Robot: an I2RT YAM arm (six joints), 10 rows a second.
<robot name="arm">
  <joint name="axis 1" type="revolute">
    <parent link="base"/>
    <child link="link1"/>
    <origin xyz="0 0 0.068" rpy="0 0 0"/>
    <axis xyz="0 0 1"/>
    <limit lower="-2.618" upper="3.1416"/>
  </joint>
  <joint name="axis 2" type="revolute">
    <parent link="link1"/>
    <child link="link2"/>
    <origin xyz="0.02 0.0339 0.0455" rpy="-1.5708 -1.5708 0"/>
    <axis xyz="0 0 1"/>
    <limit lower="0" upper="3.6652"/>
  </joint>
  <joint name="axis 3" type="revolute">
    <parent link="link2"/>
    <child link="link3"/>
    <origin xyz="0 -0.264 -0.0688" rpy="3.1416 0 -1.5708"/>
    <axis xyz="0 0 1"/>
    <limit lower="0" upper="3.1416"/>
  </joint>
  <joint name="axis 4" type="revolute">
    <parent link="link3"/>
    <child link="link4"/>
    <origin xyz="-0.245 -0.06 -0.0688" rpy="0 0 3.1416"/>
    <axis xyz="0 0 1"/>
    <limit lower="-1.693" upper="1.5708"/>
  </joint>
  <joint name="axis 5" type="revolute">
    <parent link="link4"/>
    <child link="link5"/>
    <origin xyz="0.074 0.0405 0.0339" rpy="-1.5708 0 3.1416"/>
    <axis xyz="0 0 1"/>
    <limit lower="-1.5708" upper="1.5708"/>
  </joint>
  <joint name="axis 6" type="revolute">
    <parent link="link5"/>
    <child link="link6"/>
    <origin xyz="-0.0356 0 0.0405" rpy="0 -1.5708 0"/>
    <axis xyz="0 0 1"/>
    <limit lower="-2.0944" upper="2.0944"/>
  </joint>
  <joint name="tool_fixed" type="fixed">
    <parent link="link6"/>
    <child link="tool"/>
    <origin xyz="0 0 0" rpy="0 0 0"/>
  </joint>
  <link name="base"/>
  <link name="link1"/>
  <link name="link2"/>
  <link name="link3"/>
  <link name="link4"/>
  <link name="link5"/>
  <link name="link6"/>
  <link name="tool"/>
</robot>
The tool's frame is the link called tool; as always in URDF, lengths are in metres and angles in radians.
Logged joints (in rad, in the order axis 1, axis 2, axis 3, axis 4, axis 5, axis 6), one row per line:
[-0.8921 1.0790 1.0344 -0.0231 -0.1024 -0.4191]
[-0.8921 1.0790 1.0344 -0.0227 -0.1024 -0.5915]
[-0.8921 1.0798 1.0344 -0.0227 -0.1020 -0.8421]
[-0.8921 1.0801 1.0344 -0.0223 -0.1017 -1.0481]
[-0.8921 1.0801 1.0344 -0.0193 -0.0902 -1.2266]
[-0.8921 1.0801 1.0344 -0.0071 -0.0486 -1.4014]
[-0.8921 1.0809 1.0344 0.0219 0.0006 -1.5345]
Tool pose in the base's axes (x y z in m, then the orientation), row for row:
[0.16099 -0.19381 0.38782 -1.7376 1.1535 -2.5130]
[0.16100 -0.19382 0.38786 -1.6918 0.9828 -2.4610]
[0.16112 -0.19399 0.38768 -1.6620 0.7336 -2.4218]
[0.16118 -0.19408 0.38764 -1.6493 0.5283 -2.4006]
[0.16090 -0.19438 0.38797 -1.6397 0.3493 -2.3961]
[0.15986 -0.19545 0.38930 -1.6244 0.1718 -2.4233]
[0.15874 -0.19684 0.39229 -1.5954 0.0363 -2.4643]
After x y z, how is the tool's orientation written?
As angles about the fixed x, y, z axes (roll, pitch, yaw), in radians.
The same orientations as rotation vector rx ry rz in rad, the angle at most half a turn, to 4 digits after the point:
[0.3225 1.6890 -0.9087]
[0.1783 1.7359 -1.0350]
[-0.0405 1.7904 -1.2150]
[-0.2296 1.8204 -1.3595]
[-0.3906 1.8371 -1.4919]
[-0.5282 1.8529 -1.6458]
[-0.6166 1.8548 -1.7867]

